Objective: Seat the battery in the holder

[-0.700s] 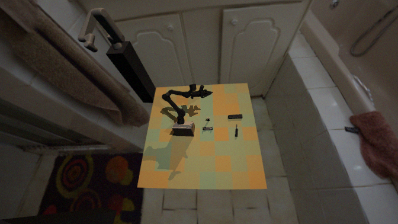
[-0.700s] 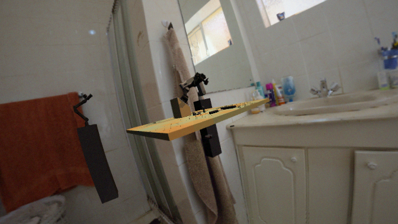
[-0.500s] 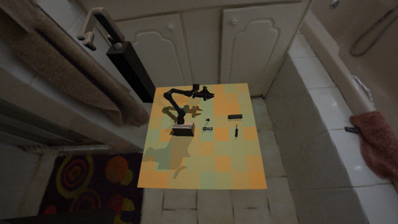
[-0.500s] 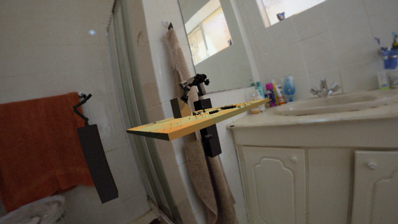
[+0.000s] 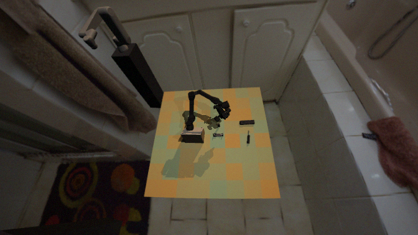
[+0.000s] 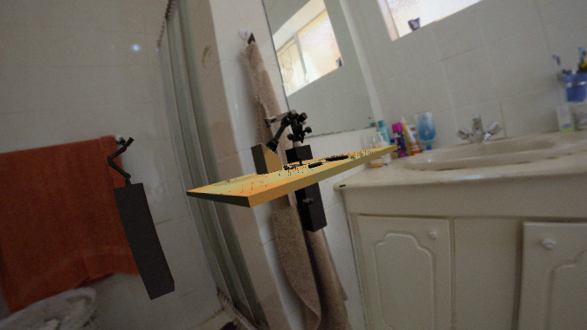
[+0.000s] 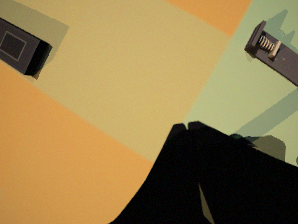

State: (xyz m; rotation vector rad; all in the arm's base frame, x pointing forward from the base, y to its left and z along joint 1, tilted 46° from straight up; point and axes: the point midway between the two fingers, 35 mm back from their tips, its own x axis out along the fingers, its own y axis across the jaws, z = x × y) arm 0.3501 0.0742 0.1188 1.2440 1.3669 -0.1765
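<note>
The battery lies 70 mm behind my gripper tip and 130 mm below it. Round my gripper tip: flat black block 250 mm ahead, 60 mm to the left, 150 mm below.
</note>
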